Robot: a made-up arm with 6 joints. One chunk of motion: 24 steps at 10 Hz.
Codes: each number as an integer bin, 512 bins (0 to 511) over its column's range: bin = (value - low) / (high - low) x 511, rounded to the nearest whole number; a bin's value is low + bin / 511 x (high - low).
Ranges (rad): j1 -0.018..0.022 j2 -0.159..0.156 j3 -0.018..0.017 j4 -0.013..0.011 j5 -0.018..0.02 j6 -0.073..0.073
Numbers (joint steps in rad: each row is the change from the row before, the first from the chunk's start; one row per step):
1: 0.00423 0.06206 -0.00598 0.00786 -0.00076 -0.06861
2: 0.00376 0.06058 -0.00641 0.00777 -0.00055 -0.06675
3: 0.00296 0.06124 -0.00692 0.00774 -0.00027 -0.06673
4: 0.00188 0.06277 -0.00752 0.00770 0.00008 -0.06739
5: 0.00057 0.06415 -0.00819 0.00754 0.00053 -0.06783
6: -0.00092 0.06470 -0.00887 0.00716 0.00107 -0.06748
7: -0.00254 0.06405 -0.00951 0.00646 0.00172 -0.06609
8: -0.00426 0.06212 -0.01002 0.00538 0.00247 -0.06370
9: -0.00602 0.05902 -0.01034 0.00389 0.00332 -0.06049
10: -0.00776 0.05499 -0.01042 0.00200 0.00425 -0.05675
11: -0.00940 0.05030 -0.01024 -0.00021 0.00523 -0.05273
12: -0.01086 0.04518 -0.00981 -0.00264 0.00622 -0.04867
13: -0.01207 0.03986 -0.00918 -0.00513 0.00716 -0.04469
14: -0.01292 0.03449 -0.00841 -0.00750 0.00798 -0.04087
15: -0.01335 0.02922 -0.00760 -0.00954 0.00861 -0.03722
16: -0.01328 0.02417 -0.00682 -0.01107 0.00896 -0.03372
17: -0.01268 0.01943 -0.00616 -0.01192 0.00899 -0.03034
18: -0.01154 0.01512 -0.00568 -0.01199 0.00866 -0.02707
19: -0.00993 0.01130 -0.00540 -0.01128 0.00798 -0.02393
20: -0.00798 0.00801 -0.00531 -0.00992 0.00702 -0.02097
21: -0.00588 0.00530 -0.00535 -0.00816 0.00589 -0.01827
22: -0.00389 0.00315 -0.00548 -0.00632 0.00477 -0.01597
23: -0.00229 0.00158 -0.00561 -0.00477 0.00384 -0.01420
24: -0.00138 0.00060 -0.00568 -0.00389 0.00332 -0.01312
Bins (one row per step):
1: 284 359 175 444 232 15
2: 278 356 169 442 235 22
3: 268 357 162 442 238 22
4: 254 360 153 441 243 20
5: 237 362 143 437 249 18
6: 218 363 133 429 256 19
7: 198 362 124 414 265 24
8: 176 359 117 391 275 33
9: 153 354 112 360 287 44
10: 131 347 111 319 299 57
11: 110 340 113 272 312 71
12: 91 331 120 221 326 85
13: 76 323 129 168 338 99
14: 65 314 140 117 349 112
15: 59 305 152 74 358 125
16: 60 297 163 41 363 137
17: 68 289 173 23 363 149
18: 83 282 180 22 359 161
19: 103 276 184 37 349 172
20: 128 271 185 66 336 182
21: 155 267 185 103 321 192
22: 180 263 183 142 306 200
23: 201 260 181 175 294 206
24: 212 259 180 194 287 210

